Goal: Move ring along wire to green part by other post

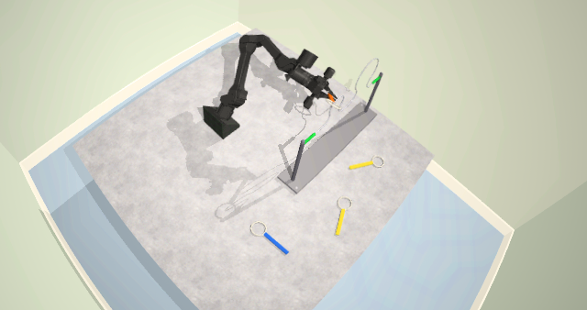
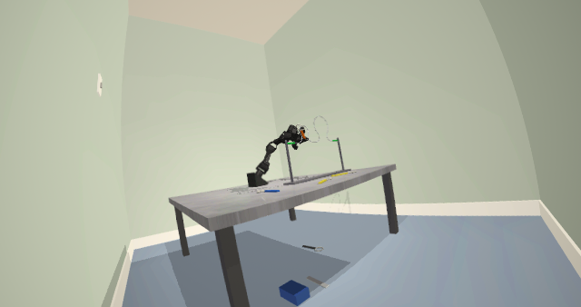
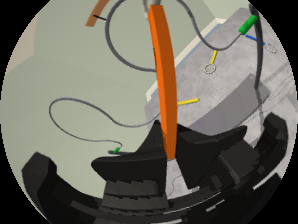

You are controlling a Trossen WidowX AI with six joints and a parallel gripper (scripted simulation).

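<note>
Right now the orange-handled ring is 70 mm to the right of my gripper tip, 60 mm above it and 10 mm ahead of it. Also, from my gripper tip: blue-handled ring 520 mm to the right, 290 mm below, 70 mm ahead; then blue box 770 mm below, 610 mm to the right, 240 mm ahead.
</note>
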